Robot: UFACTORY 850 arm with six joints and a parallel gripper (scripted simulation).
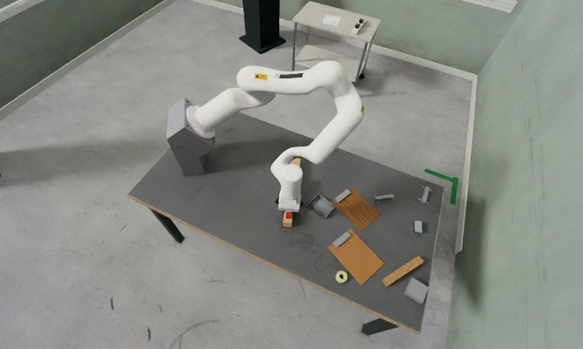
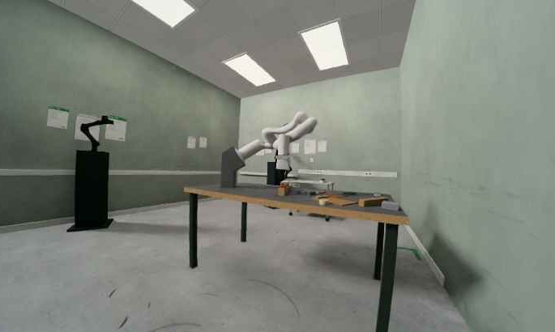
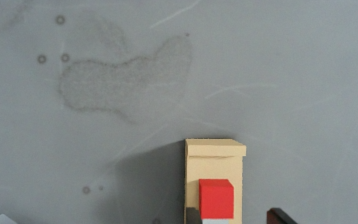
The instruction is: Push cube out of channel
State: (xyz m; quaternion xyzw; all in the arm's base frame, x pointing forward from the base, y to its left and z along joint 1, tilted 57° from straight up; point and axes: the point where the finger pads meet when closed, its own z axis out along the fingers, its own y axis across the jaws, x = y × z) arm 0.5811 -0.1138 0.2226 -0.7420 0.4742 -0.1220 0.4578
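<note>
Right now the red cube is 80 mm below my hand. Also, from my hand: wooden bar: 580 mm ahead, 230 mm to the left, 120 mm below; then grey tray: 190 mm to the left, 130 mm below, 70 mm ahead; then wooden channel: 100 mm to the left, 90 mm behind, 80 mm below.
</note>
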